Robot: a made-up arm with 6 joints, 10 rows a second.
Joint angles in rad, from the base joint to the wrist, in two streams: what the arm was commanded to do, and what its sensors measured. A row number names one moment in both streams.
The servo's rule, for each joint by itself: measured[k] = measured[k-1] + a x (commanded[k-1-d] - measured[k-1]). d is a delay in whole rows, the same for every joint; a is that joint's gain. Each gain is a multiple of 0.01, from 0.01 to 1. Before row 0 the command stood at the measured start. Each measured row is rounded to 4 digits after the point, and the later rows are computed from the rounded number. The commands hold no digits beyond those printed.
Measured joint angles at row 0:
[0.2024 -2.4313 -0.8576 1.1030 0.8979 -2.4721]
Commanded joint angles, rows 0 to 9:
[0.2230 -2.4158 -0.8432 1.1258 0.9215 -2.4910]
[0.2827 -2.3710 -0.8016 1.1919 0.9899 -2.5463]
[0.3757 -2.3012 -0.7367 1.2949 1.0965 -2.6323]
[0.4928 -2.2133 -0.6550 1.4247 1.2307 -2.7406]
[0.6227 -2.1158 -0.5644 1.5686 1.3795 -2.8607]
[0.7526 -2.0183 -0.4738 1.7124 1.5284 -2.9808]
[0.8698 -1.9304 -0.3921 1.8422 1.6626 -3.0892]
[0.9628 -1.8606 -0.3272 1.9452 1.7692 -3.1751]
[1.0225 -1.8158 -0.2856 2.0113 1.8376 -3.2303]
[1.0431 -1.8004 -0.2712 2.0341 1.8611 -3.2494]
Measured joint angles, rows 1 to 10:
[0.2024 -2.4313 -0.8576 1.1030 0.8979 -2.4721]
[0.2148 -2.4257 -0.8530 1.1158 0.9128 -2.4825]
[0.2555 -2.4060 -0.8366 1.1584 0.9614 -2.5176]
[0.3276 -2.3683 -0.8046 1.2348 1.0465 -2.5807]
[0.4267 -2.3125 -0.7567 1.3411 1.1625 -2.6686]
[0.5443 -2.2417 -0.6952 1.4685 1.2992 -2.7743]
[0.6693 -2.1613 -0.6244 1.6051 1.4436 -2.8879]
[0.7896 -2.0782 -0.5501 1.7379 1.5816 -2.9986]
[0.8935 -1.9999 -0.4788 1.8540 1.6998 -3.0957]
[0.9709 -1.9336 -0.4170 1.9421 1.7866 -3.1697]
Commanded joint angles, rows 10 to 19:
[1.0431 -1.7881 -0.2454 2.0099 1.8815 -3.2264]
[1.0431 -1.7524 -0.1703 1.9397 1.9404 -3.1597]
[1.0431 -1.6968 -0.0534 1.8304 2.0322 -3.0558]
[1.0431 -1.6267 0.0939 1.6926 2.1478 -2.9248]
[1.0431 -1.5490 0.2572 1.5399 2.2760 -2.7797]
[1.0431 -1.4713 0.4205 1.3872 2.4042 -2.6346]
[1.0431 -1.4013 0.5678 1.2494 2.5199 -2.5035]
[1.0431 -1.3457 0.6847 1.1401 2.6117 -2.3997]
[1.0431 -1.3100 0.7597 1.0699 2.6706 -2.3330]
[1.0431 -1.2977 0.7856 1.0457 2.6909 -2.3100]
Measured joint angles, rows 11 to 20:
[1.0142 -1.8856 -0.3703 1.9936 1.8335 -3.2135]
[1.0315 -1.8505 -0.3303 2.0027 1.8637 -3.2206]
[1.0385 -1.8152 -0.2791 1.9674 1.9120 -3.1871]
[1.0413 -1.7726 -0.2069 1.8907 1.9877 -3.1149]
[1.0424 -1.7201 -0.1106 1.7798 2.0886 -3.0103]
[1.0428 -1.6585 0.0071 1.6455 2.2067 -2.8835]
[1.0430 -1.5911 0.1394 1.5009 2.3311 -2.7466]
[1.0431 -1.5228 0.2765 1.3601 2.4500 -2.6129]
[1.0431 -1.4590 0.4071 1.2369 2.5519 -2.4956]
[1.0431 -1.4054 0.5199 1.1434 2.6267 -2.4062]

